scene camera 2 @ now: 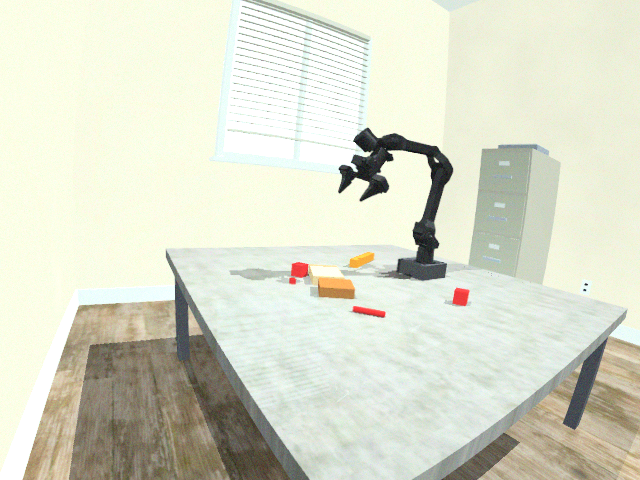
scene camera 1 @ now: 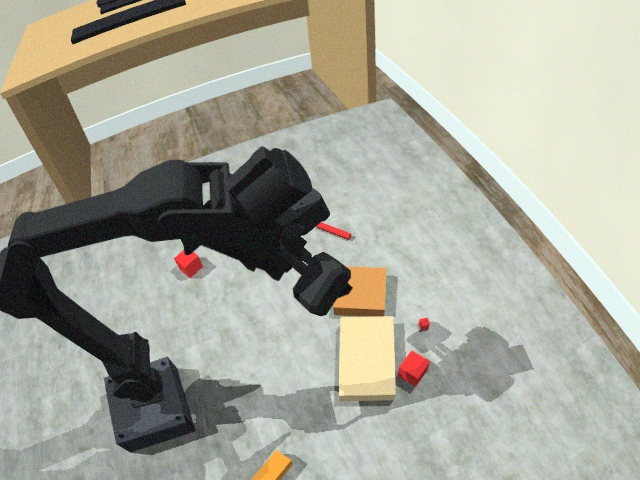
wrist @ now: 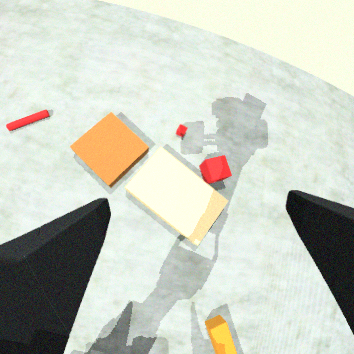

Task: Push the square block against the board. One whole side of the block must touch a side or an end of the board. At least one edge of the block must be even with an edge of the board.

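Places are measured from the arm's base along level axes (x left, y up, z ahead), in millimetres.
Where they show: gripper, fingertip midpoint: [scene camera 2: 348, 197] [wrist: 198, 202]; arm's base at its link origin: [scene camera 2: 424, 262] [scene camera 1: 145, 388].
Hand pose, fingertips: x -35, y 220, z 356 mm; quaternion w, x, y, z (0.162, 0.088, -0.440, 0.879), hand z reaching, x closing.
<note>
Each offset is from my fingertips to the centre of the thing.
The square block {dx +115, dy -261, dz +92 mm} [scene camera 1: 367, 290] [scene camera 2: 336, 288] [wrist: 110, 149] is orange and lies flat. The board {dx -25, dy -261, dz +47 mm} [scene camera 1: 367, 356] [scene camera 2: 325, 272] [wrist: 172, 192] is a cream rectangle lying beside it. One side of the block faces the board's short end, slightly angled to it, with a thin strip of table showing between them in the wrist view. The block is offset sideways from the board, to the left in scene camera 1. My gripper [scene camera 2: 350, 196] [wrist: 198, 202] is open and empty, high above the table. In scene camera 1, a finger hides the block's left part.
A red cube {dx -81, dy -256, dz +115 mm} [scene camera 1: 413, 367] [scene camera 2: 299, 269] [wrist: 215, 169] and a tiny red cube {dx +1, dy -268, dz +177 mm} [scene camera 1: 423, 323] [wrist: 181, 130] lie beside the board's long side. A red rod {dx +291, dy -269, dz +101 mm} [scene camera 1: 334, 230] [scene camera 2: 369, 311] [wrist: 28, 120], another red cube {dx +321, dy -256, dz -224 mm} [scene camera 1: 188, 264] [scene camera 2: 461, 296] and an orange-yellow bar {dx -212, dy -261, dz -242 mm} [scene camera 1: 273, 466] [scene camera 2: 361, 259] [wrist: 221, 334] lie farther off.
</note>
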